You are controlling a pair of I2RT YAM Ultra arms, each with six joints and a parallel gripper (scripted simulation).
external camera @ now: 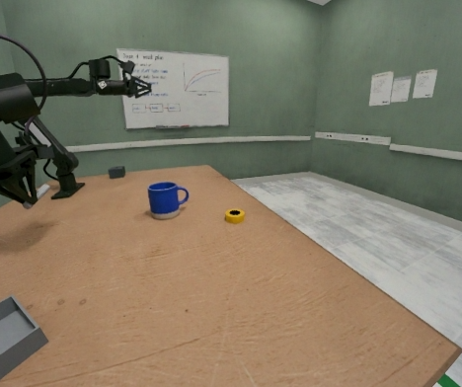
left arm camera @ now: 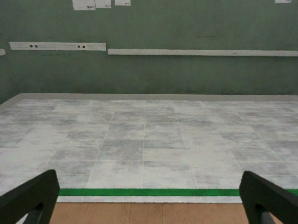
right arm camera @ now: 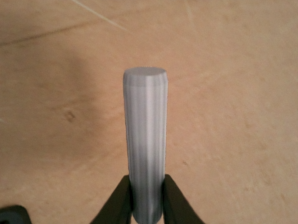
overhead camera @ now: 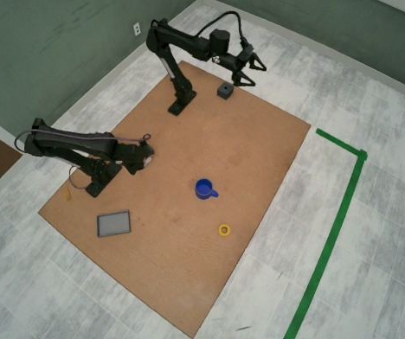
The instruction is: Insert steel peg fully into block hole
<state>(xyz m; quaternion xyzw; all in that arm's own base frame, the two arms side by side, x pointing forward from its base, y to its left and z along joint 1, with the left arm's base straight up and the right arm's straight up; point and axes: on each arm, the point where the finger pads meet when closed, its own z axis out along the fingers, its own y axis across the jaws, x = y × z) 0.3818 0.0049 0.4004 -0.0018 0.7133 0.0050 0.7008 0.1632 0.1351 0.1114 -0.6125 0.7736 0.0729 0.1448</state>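
The steel peg is 470 mm to the right of my left hand, 290 mm below it and 220 mm behind it. Also, from my left hand: dark grey block: 370 mm below, 230 mm behind, 170 mm to the left; blue mug: 380 mm to the right, 360 mm below, 50 mm ahead; yellow ring: 470 mm to the right, 390 mm below, 220 mm ahead.
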